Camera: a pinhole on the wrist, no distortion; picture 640 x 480 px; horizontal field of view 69.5 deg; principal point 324.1 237.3 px. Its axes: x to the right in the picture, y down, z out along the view. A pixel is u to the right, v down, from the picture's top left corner.
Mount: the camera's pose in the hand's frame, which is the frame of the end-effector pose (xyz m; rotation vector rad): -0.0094 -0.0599 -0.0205 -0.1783 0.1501 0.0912
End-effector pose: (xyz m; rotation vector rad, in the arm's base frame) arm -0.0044 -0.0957 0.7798 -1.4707 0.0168 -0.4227
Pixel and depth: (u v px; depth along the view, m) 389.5 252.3 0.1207
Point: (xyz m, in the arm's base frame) 0.0340 -0.0143 0.8277
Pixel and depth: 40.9 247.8 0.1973
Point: -0.0556 0.1137 0.8042
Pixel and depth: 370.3 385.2 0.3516
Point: 0.1642 0.1753 0.7155
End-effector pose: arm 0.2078 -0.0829 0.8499 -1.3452 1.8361 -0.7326
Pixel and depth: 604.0 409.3 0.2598
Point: 0.2823 -0.2248 0.6274
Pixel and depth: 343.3 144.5 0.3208
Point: 0.4788 -0.1614 0.7166
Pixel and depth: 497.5 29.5 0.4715
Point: 0.6190 -0.3845 0.6717
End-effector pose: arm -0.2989 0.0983 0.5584 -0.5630 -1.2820 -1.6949
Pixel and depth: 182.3 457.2 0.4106
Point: -0.1403 0.4628 0.7130
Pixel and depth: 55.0 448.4 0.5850
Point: -0.0026 0.7101 0.6716
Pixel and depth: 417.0 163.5 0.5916
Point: -0.5138 0.5310 0.8951
